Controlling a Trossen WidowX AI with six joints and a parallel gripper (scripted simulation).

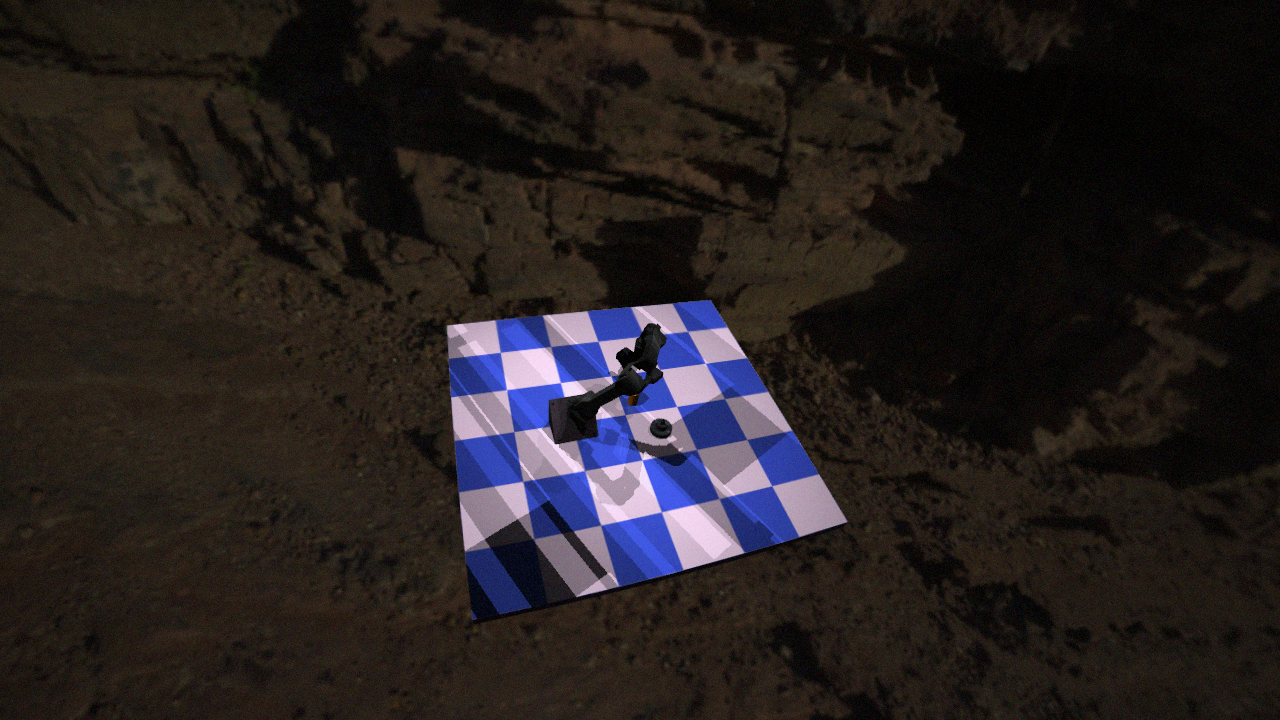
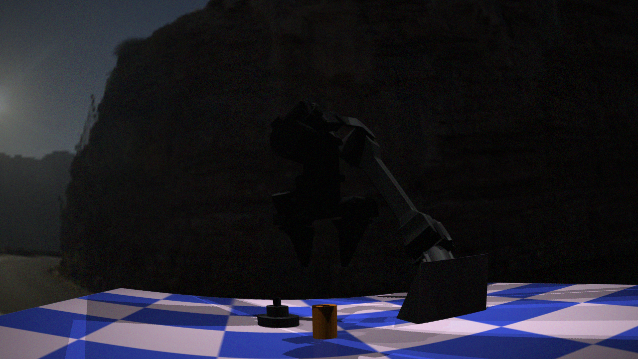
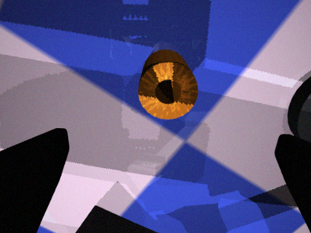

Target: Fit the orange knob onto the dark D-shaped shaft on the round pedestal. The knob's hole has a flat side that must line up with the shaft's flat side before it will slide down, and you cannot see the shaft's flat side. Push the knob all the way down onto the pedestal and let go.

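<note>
The orange knob is 10 cm below my gripper tip. Round my gripper tip: pedestal 16 cm to the right, 10 cm below, 7 cm ahead.
</note>
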